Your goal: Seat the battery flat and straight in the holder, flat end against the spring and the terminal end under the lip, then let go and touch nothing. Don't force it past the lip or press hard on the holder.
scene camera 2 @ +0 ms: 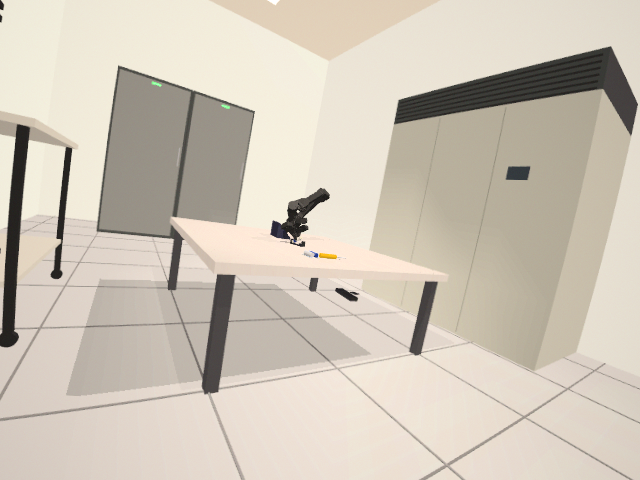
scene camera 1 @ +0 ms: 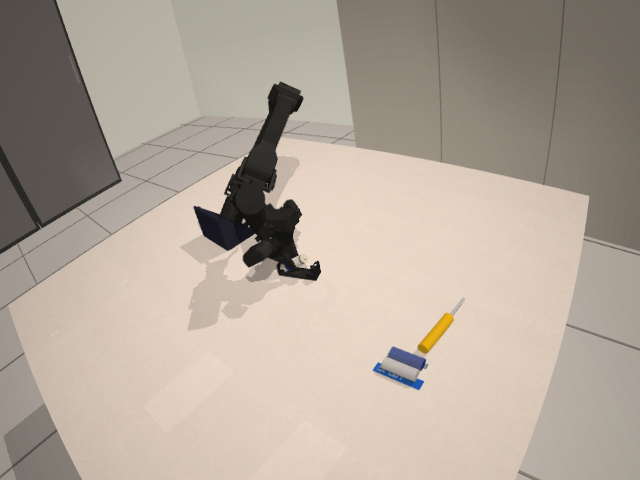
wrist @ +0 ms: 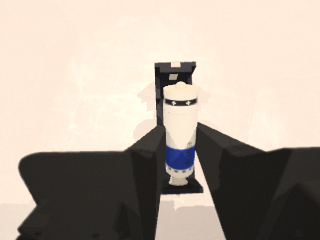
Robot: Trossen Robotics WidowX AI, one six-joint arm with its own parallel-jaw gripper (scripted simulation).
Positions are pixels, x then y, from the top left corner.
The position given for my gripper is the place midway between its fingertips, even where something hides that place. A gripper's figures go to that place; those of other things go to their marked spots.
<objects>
My gripper (wrist: 179, 128): 11 cm from the lens. A battery (wrist: 180, 105) is 8 cm from the lens.
</objects>
